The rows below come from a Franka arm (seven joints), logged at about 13 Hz.
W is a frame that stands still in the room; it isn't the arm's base.
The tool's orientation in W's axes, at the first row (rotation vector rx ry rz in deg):
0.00, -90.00, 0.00
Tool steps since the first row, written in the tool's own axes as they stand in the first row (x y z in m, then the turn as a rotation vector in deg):
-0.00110, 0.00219, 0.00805, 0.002, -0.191, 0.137
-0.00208, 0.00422, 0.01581, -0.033, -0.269, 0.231
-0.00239, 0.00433, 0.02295, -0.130, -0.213, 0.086
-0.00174, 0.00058, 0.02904, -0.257, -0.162, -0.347
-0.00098, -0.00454, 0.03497, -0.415, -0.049, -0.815
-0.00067, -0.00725, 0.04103, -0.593, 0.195, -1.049
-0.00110, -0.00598, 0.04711, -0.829, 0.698, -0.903
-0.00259, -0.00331, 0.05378, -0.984, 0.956, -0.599
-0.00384, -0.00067, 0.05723, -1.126, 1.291, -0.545
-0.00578, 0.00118, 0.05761, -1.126, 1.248, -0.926
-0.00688, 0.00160, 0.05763, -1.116, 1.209, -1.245
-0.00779, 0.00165, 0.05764, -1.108, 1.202, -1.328
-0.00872, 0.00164, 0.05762, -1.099, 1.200, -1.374
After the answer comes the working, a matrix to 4 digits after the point.
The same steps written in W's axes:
-0.00805, 0.00219, -0.00110, -0.137, -0.191, 0.002
-0.01581, 0.00422, -0.00208, -0.231, -0.269, -0.033
-0.02295, 0.00433, -0.00239, -0.086, -0.213, -0.130
-0.02904, 0.00058, -0.00174, 0.347, -0.162, -0.257
-0.03497, -0.00454, -0.00098, 0.815, -0.049, -0.415
-0.04103, -0.00725, -0.00067, 1.049, 0.195, -0.593
-0.04711, -0.00598, -0.00110, 0.903, 0.698, -0.829
-0.05378, -0.00331, -0.00259, 0.599, 0.956, -0.984
-0.05723, -0.00067, -0.00384, 0.545, 1.291, -1.126
-0.05761, 0.00118, -0.00578, 0.926, 1.248, -1.126
-0.05763, 0.00160, -0.00688, 1.245, 1.209, -1.116
-0.05764, 0.00165, -0.00779, 1.328, 1.202, -1.108
-0.05762, 0.00164, -0.00872, 1.374, 1.200, -1.099

The tool's axes in the first row as the columns of a matrix, in W's axes (rounded; the answer above uses it unrounded):
0.0000, 0.0000, -1.0000
0.0000, 1.0000, 0.0000
1.0000, 0.0000, 0.0000

